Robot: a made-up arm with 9 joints. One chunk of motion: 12 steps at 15 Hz.
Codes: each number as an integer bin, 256 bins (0 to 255) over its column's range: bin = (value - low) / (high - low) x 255, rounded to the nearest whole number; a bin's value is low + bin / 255 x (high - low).
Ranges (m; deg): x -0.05..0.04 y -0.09..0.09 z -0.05..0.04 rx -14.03..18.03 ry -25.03..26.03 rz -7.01..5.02
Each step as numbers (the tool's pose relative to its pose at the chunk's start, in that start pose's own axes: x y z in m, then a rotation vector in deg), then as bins.
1 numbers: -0.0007 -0.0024 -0.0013 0.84 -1.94 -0.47
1 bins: 140 124 138 118 115 139
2 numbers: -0.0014 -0.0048 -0.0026 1.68 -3.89 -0.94
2 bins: 138 121 134 125 106 129
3 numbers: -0.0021 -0.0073 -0.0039 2.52 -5.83 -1.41
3 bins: 136 117 131 132 96 119
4 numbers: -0.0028 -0.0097 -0.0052 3.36 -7.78 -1.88
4 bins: 134 114 127 138 86 109
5 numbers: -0.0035 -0.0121 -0.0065 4.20 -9.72 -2.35
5 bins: 132 110 123 145 76 99
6 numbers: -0.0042 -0.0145 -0.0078 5.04 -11.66 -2.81
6 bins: 130 107 120 152 67 89
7 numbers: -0.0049 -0.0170 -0.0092 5.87 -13.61 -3.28
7 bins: 128 103 116 158 57 79
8 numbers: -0.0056 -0.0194 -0.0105 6.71 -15.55 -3.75
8 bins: 126 100 112 165 47 69
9 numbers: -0.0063 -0.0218 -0.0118 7.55 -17.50 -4.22
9 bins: 124 97 108 172 38 59
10 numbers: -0.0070 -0.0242 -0.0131 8.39 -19.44 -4.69
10 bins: 122 93 105 178 28 49
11 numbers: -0.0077 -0.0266 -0.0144 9.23 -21.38 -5.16
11 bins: 120 90 101 185 18 39
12 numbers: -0.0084 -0.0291 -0.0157 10.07 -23.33 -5.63
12 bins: 118 86 97 192 8 29
